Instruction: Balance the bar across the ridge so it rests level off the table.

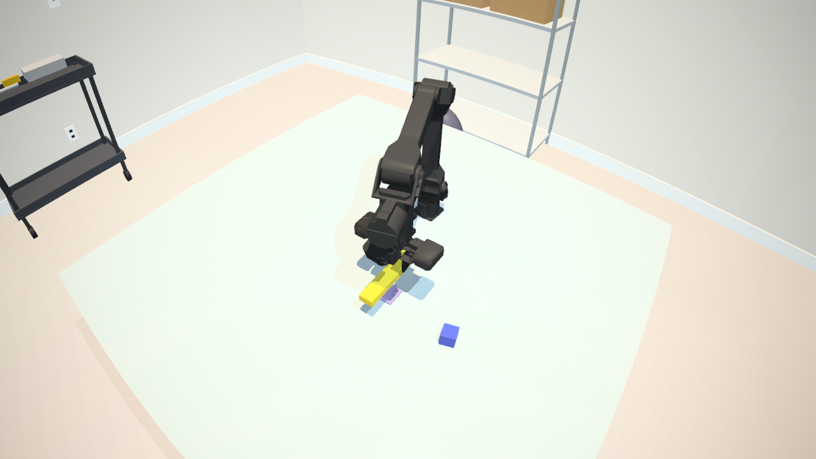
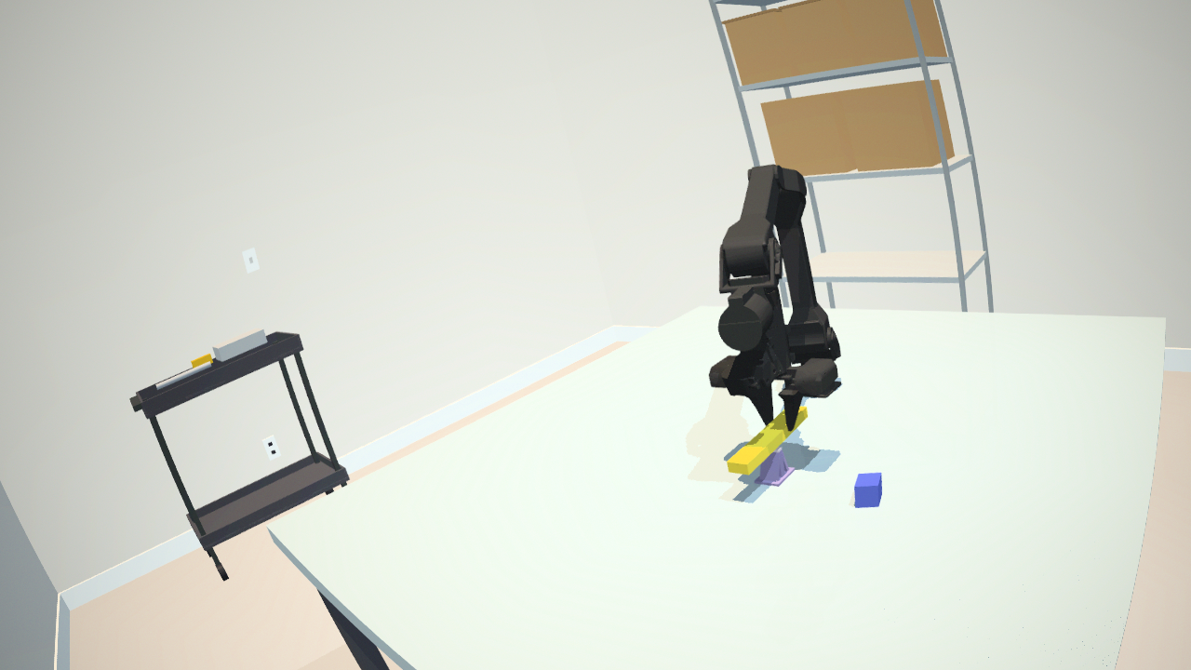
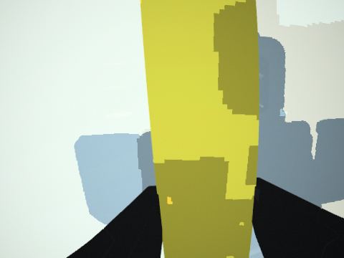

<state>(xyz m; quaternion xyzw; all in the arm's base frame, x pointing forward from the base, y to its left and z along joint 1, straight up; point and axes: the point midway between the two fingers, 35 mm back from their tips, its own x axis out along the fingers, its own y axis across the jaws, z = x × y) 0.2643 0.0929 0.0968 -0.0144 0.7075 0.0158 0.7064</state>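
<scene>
Now: gripper tip 3 cm short of the yellow bar. Round my gripper tip: blue cube: 17 cm to the left, 5 cm below, 5 cm ahead.
</scene>
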